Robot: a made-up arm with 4 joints.
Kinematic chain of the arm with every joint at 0, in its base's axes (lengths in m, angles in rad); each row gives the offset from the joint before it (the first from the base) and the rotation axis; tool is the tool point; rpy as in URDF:
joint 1: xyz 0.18 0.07 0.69 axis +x
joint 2: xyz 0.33 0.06 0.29 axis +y
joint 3: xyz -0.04 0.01 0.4 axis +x
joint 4: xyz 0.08 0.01 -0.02 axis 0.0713 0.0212 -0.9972
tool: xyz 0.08 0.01 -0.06 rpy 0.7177 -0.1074 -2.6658
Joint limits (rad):
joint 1: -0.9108..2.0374
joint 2: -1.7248..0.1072
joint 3: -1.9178..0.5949
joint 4: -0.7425..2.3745
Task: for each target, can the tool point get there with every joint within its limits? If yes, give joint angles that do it. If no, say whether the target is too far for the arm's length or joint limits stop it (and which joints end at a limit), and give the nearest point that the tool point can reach.
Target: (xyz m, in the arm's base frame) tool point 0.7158 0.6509 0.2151
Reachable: no: joint limits stop it (at a limit: joint 1, joint 2, joint 4) | nearest point 0.6397 0.6499 0.9443 | short by 0.733 m
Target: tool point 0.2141 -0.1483 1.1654
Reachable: yes | joints 0.4277 -1.2265 -1.3165 -0.0449
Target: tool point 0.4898 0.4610 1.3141
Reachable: yes | joints -0.5838 -0.2580 -1.4606 0.9711
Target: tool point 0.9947 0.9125 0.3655
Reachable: no: too far | nearest point 0.6435 0.6886 0.9521 | short by 0.719 m
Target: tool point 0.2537 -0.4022 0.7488
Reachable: yes | joints 1.5015 -1.1862 0.1576 1.2678
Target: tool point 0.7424 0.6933 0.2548
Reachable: no: joint limits stop it (at a limit: joint 1, joint 2, joint 4) | nearest point 0.6402 0.6559 0.9445 | short by 0.698 m
